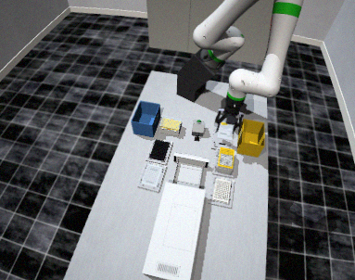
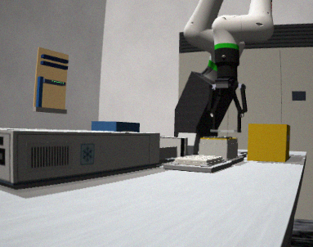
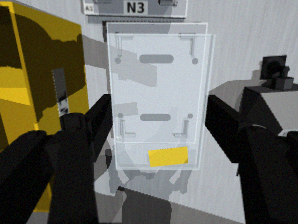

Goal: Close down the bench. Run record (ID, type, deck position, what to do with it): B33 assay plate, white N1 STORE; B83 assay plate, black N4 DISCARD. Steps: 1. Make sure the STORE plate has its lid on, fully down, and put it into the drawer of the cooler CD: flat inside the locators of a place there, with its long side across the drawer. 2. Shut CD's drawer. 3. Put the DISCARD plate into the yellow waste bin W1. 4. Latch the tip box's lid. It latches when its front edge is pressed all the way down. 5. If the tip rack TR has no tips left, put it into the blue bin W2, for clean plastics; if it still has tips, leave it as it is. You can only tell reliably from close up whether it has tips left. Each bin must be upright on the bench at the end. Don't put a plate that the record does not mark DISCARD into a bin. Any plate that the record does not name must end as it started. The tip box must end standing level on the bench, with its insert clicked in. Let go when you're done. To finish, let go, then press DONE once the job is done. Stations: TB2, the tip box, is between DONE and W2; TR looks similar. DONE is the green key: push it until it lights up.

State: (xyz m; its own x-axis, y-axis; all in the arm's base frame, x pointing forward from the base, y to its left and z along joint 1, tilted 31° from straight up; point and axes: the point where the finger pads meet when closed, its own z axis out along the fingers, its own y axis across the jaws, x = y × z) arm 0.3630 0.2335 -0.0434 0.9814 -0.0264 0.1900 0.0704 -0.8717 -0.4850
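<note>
Right now my hand is 340 mm short of the white plate, 50 mm to the right of it and 100 mm above it. The rest, counted from my hand: clear plate lid (20 mm below); yellow-topped tip holder (160 mm ahead, 30 mm to the left, 60 mm below); yellow bin W1 (20 mm behind, 160 mm to the left, 80 mm below).
</note>
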